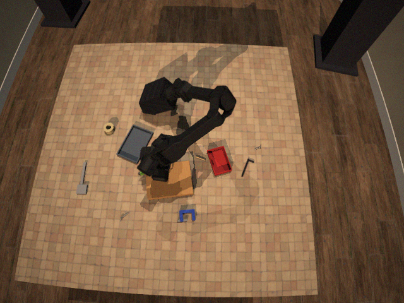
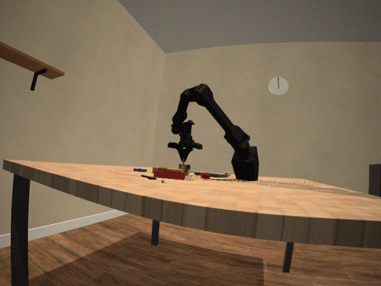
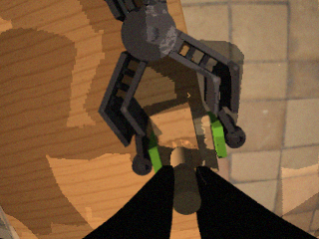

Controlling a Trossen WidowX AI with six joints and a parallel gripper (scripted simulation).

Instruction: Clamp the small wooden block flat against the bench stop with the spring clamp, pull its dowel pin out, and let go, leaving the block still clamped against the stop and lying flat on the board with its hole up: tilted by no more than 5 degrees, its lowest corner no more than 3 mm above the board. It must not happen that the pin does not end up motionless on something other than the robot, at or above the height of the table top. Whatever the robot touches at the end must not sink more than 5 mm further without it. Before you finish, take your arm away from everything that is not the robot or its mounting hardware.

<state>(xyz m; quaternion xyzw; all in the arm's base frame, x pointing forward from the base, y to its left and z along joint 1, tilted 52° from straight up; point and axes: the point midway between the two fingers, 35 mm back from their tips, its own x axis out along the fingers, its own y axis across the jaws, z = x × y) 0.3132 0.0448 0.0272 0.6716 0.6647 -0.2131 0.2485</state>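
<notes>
Now: the dowel pin 4 cm below my hand. From my hand the other things lie so: small wooden block 7 cm below; then wooden board 6 cm ahead, 2 cm to the left, 9 cm below; then red knob 15 cm behind, 2 cm to the left, 9 cm below.
</notes>
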